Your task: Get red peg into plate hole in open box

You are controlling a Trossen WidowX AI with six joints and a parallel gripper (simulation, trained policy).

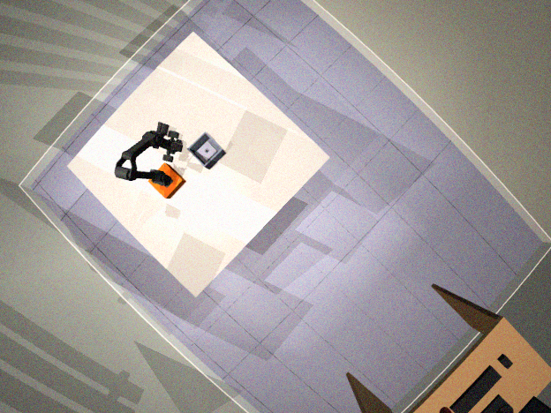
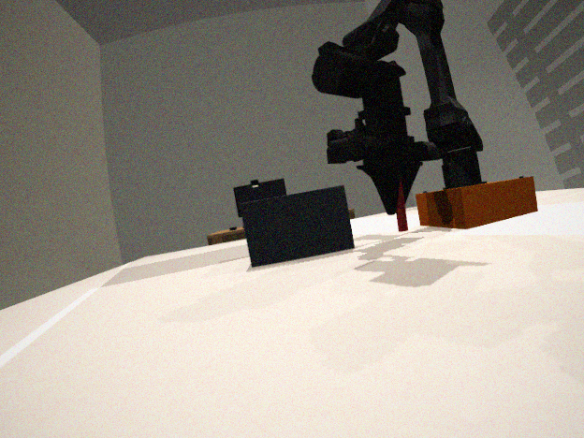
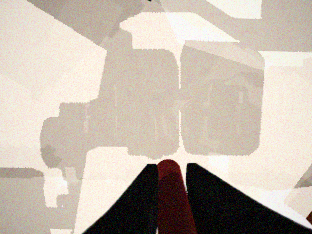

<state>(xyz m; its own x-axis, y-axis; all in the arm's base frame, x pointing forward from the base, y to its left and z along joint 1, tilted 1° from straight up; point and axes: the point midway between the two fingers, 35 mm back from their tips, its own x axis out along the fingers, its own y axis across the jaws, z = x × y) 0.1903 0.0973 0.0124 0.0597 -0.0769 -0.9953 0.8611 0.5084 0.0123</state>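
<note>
Now: the pale plate 13 cm ahead of my gripper tip and 15 cm to the right of it. Round my gripper tip: dark box 13 cm ahead, 15 cm to the right, 2 cm below; red peg 1 cm behind, 1 cm to the left, 2 cm above.
</note>
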